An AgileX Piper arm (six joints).
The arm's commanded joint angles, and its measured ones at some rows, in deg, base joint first. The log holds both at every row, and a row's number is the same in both.
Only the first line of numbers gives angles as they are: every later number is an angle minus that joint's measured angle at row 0.
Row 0, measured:
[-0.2, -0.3, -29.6, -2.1, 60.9, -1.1]
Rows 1 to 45, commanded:
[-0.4, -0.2, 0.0, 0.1, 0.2, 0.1]
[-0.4, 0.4, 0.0, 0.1, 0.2, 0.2]
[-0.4, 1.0, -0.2, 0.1, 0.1, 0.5]
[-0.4, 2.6, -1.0, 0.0, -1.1, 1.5]
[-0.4, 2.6, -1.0, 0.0, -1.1, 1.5]
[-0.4, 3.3, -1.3, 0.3, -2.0, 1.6]
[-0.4, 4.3, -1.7, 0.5, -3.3, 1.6]
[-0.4, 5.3, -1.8, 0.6, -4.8, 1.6]
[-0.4, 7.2, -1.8, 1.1, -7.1, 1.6]
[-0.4, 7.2, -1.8, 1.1, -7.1, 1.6]
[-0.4, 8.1, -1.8, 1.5, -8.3, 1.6]
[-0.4, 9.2, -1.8, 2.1, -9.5, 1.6]
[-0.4, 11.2, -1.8, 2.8, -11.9, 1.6]
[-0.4, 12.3, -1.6, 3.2, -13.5, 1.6]
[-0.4, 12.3, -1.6, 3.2, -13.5, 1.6]
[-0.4, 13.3, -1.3, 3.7, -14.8, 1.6]
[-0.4, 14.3, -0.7, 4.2, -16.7, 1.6]
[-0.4, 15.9, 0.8, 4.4, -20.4, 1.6]
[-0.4, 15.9, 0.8, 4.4, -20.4, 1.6]
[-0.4, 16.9, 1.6, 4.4, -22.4, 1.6]
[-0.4, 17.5, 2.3, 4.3, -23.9, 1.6]
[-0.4, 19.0, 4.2, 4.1, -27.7, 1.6]
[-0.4, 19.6, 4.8, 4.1, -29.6, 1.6]
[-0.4, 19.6, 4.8, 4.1, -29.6, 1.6]
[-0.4, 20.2, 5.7, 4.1, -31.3, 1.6]
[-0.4, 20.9, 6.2, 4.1, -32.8, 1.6]
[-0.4, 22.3, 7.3, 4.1, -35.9, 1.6]
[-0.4, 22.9, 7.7, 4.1, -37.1, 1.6]
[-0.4, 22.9, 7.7, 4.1, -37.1, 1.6]
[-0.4, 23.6, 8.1, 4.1, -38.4, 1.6]
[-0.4, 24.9, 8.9, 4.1, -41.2, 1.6]
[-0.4, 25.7, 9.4, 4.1, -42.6, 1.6]
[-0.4, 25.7, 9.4, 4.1, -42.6, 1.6]
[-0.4, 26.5, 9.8, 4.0, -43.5, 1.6]
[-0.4, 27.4, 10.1, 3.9, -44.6, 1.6]
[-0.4, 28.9, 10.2, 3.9, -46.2, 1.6]
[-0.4, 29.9, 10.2, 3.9, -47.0, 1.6]
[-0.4, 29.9, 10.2, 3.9, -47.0, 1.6]
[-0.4, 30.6, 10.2, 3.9, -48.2, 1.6]
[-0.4, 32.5, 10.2, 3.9, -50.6, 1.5]
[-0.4, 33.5, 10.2, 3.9, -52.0, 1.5]
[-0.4, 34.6, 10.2, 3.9, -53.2, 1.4]
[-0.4, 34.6, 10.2, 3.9, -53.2, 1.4]
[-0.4, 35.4, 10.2, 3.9, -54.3, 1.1]
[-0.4, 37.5, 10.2, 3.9, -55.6, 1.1]
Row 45, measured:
[0.0, 35.3, 10.1, 4.0, -52.4, 1.5]
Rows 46 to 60, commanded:
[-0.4, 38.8, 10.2, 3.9, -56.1, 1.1]
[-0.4, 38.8, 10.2, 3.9, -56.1, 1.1]
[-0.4, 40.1, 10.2, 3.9, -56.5, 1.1]
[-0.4, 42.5, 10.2, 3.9, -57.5, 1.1]
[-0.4, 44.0, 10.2, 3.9, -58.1, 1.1]
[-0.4, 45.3, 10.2, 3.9, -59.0, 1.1]
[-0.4, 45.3, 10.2, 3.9, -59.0, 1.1]
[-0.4, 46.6, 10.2, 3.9, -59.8, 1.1]
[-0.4, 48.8, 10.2, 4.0, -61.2, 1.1]
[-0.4, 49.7, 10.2, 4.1, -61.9, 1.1]
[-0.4, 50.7, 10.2, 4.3, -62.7, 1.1]
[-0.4, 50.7, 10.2, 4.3, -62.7, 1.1]
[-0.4, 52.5, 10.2, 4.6, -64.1, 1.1]
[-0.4, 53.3, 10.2, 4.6, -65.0, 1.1]
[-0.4, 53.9, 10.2, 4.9, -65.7, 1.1]
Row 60, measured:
[0.0, 52.3, 10.1, 4.5, -62.7, 1.5]
